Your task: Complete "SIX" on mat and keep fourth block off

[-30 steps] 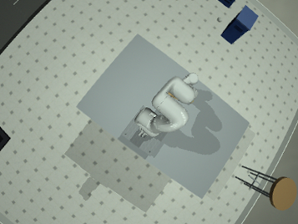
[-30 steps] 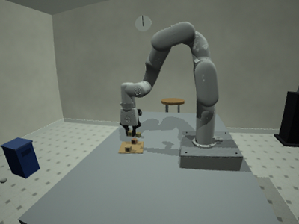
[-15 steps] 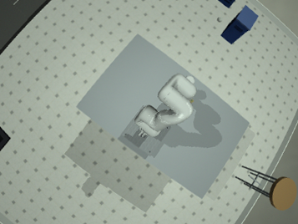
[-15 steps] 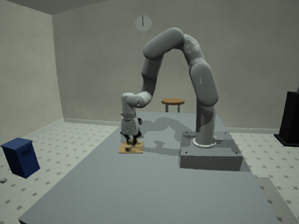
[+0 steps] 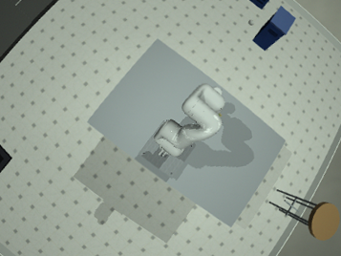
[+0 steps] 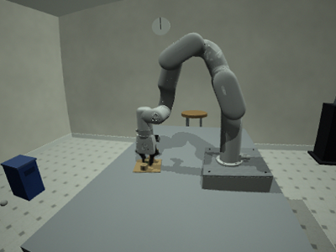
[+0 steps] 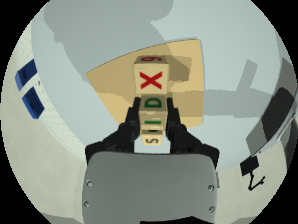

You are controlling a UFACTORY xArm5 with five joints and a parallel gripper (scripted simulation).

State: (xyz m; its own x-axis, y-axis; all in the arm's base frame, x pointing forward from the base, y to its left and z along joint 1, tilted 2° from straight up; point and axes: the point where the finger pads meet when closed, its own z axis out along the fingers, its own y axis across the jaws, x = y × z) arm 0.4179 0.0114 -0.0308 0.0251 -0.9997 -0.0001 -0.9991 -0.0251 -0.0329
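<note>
The tan mat lies 3 cm below my hand.
</note>
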